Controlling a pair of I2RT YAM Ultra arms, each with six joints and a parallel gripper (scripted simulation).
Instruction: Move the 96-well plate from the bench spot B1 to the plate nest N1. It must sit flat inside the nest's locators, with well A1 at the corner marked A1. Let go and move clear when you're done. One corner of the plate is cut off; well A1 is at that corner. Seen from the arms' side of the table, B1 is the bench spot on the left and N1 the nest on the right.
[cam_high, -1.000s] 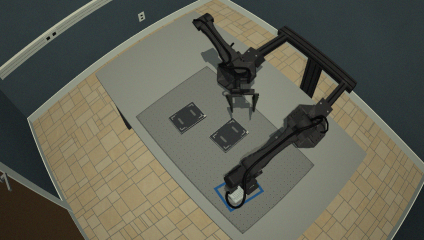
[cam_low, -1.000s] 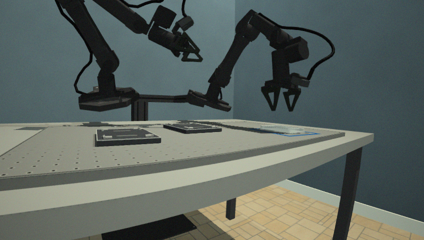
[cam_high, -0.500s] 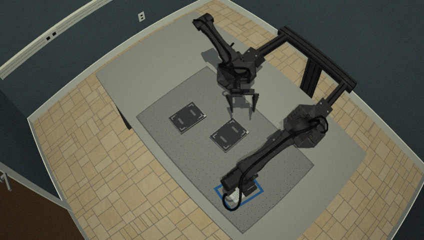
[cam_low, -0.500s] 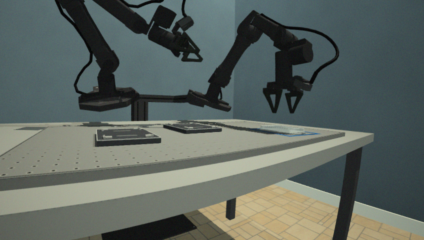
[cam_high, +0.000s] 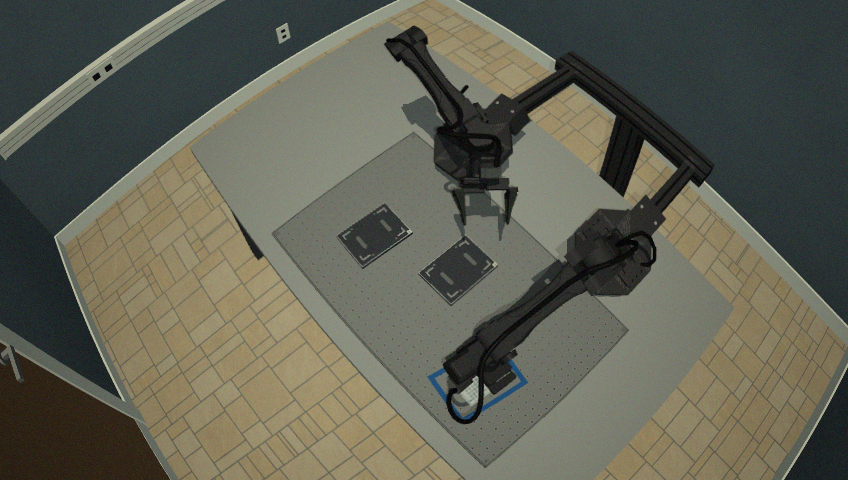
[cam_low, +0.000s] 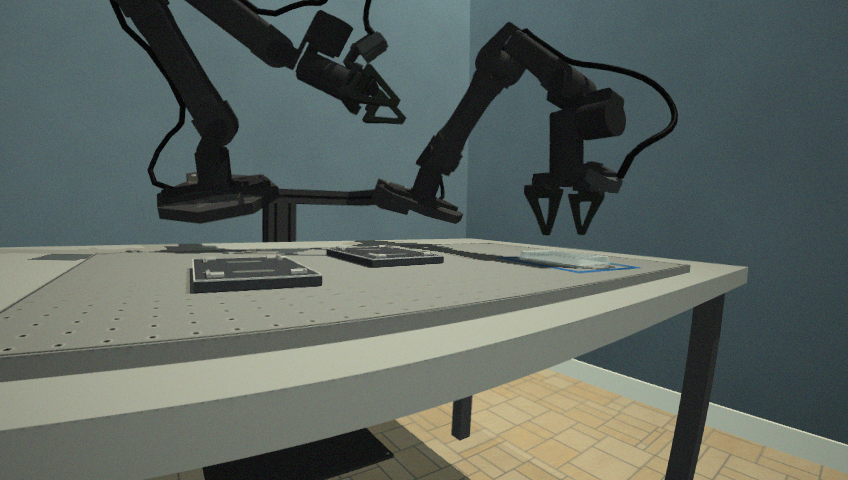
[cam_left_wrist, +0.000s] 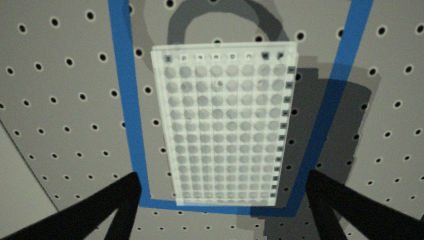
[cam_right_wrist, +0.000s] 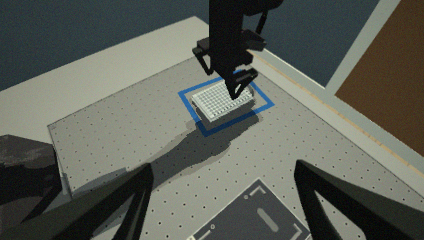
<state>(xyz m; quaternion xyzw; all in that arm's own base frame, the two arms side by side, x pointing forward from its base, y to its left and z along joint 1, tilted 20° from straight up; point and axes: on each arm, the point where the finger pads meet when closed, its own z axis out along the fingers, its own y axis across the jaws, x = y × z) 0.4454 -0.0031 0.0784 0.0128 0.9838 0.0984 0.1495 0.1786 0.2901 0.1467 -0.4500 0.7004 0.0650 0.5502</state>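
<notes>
Now: left hand 50 mm above the 96-well plate. Also, from my left hand: A1 label: 250 mm behind, 190 mm to the right, 40 mm below.
</notes>
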